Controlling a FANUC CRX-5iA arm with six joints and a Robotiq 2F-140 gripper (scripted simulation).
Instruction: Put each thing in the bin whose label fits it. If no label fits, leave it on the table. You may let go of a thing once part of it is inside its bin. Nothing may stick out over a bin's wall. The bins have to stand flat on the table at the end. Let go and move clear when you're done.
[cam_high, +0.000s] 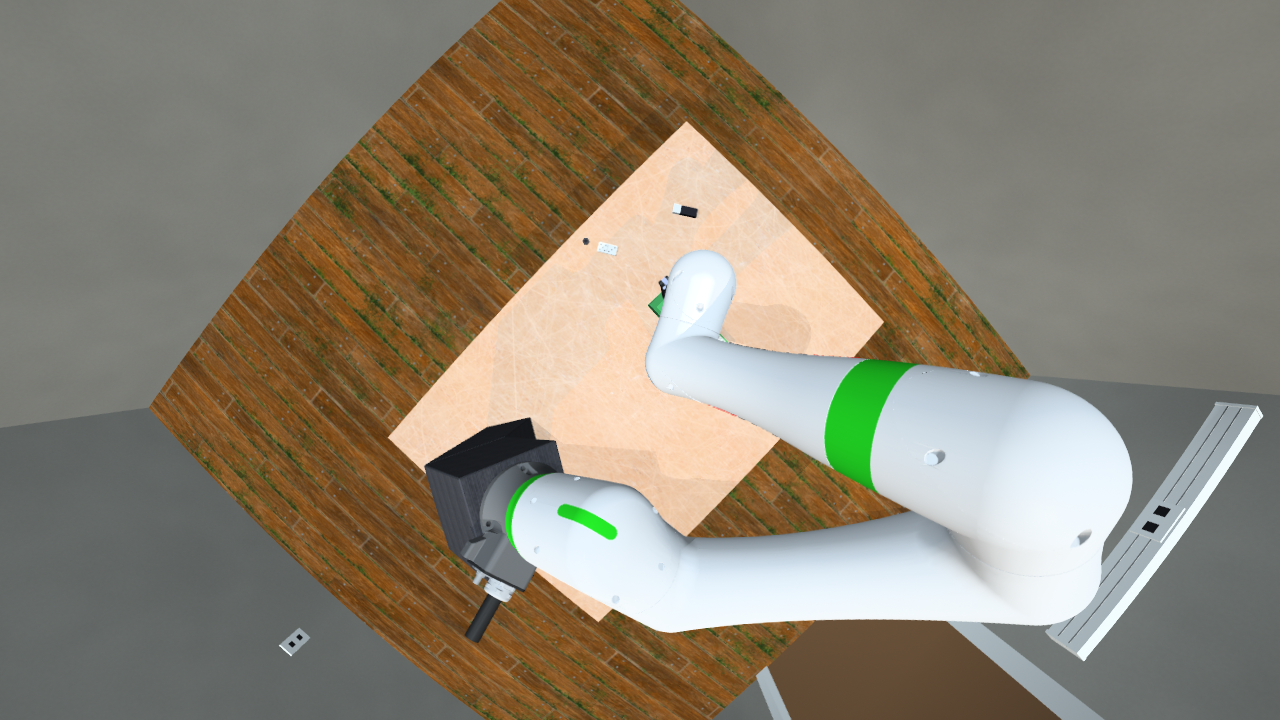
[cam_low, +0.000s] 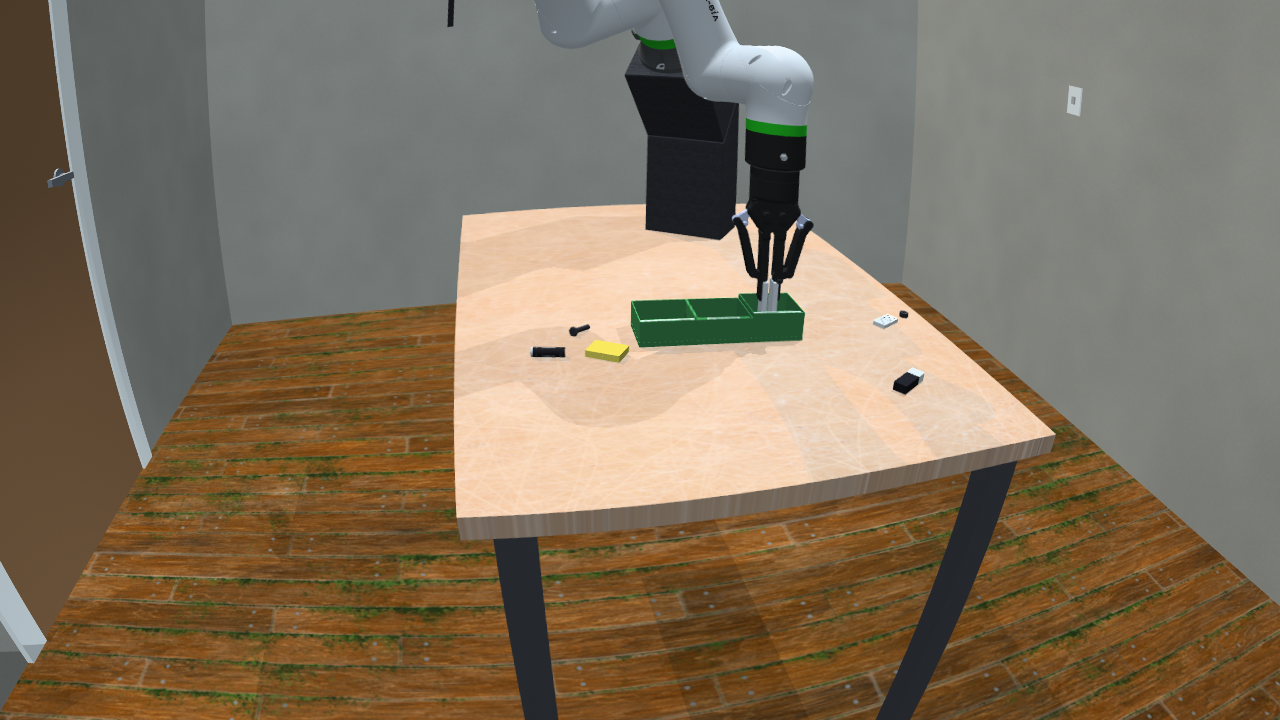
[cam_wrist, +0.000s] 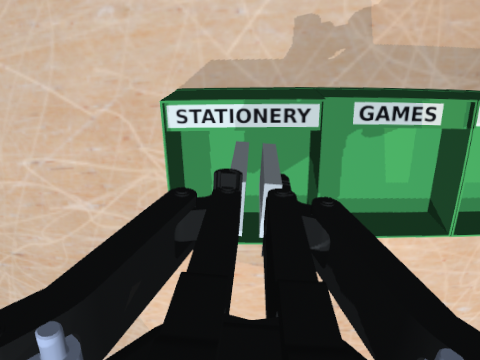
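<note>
Now: hand 3 cm past the black battery, 34 cm to the left of it and 4 cm above it. The rest, counted from my hand: yellow pad: 1 cm behind, 26 cm to the right, 4 cm below; then green three-part bin: 2 cm behind, 8 cm to the right, 3 cm below; then white domino: 5 cm ahead, 22 cm to the left, 4 cm below.
</note>
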